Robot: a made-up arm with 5 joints. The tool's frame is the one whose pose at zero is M.
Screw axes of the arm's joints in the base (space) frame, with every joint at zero. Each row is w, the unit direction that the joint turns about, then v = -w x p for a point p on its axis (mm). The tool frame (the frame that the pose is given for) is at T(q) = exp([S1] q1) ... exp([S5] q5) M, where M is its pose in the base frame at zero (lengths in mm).
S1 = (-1, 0, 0, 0.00, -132.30, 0.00)
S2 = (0, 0, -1, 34.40, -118.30, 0.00)
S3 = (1, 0, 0, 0.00, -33.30, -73.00)
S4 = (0, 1, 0, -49.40, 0.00, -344.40)
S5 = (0, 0, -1, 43.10, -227.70, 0.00)
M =
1 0 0 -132.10
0 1 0 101.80
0 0 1 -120.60
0 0 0 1
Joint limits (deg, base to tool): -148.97..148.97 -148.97..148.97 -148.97..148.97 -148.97..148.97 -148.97..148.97
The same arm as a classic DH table. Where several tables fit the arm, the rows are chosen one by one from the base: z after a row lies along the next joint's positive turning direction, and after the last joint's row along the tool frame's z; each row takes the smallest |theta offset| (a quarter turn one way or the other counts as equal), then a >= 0, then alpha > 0; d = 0 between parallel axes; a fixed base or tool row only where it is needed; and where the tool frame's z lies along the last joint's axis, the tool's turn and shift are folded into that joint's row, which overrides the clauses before.
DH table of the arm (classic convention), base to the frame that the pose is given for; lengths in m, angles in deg. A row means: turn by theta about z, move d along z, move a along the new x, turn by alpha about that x. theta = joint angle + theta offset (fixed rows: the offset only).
base (fixed): d 0.1323  theta offset -90.00  a 0.0000  alpha 90.00
joint 1: d 0.1183  theta offset 0.00  a 0.0344  alpha 90.00
joint 2: d 0.1656  theta offset 0.00  a -0.1074  alpha 90.00
joint 3: d -0.2261  theta offset -90.00  a 0.0827  alpha 90.00
joint 4: d -0.1161  theta offset 90.00  a 0.1167  alpha -90.00
joint 5: d 0.0000  theta offset -56.58  a 0.1736  alpha 180.00
tool (fixed): d -0.1700  theta offset -56.58  a 0.0000  alpha 0.00
Joint limits (deg, base to tool): -148.97..148.97 -148.97..148.97 -148.97..148.97 -148.97..148.97 -148.97..148.97

